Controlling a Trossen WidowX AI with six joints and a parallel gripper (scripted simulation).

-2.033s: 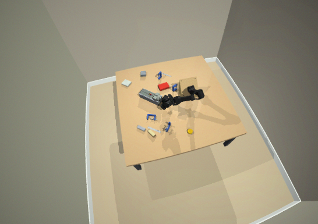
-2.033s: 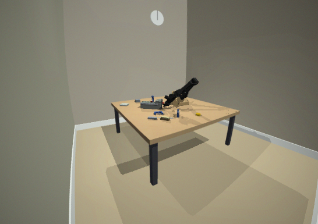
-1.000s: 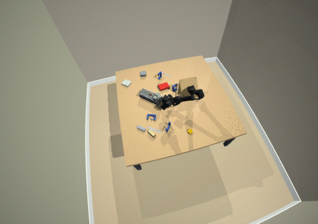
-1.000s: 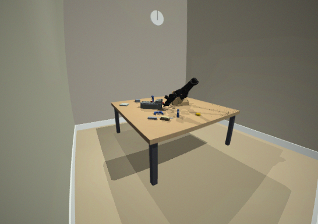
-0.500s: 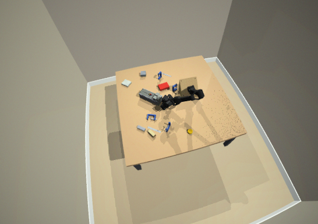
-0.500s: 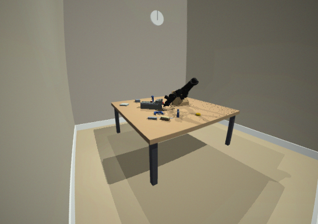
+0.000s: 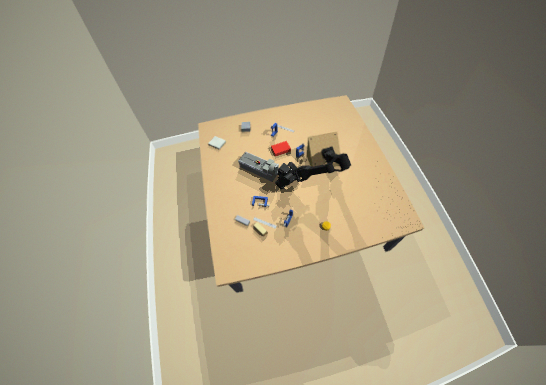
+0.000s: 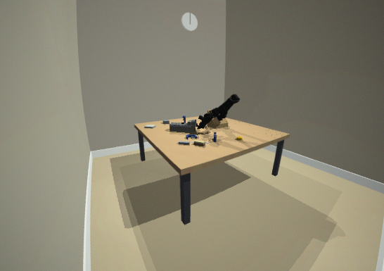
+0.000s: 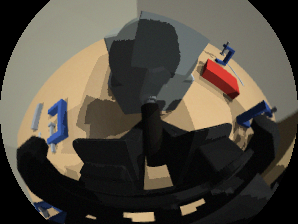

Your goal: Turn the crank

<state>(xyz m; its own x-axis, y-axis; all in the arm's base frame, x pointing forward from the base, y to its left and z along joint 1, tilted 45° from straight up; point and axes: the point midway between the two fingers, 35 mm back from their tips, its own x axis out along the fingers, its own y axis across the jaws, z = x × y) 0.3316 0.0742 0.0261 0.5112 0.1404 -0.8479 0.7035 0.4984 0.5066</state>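
The dark crank handle is 30 mm above my gripper tip, 10 mm to the left of it and 10 mm behind it. The rest, counted from my gripper tip: red pointer (110 mm to the right, 100 mm ahead, 50 mm above); tan block (320 mm to the left, 190 mm ahead, 10 mm below); yellow disc (410 mm to the left, 190 mm behind, 20 mm below).
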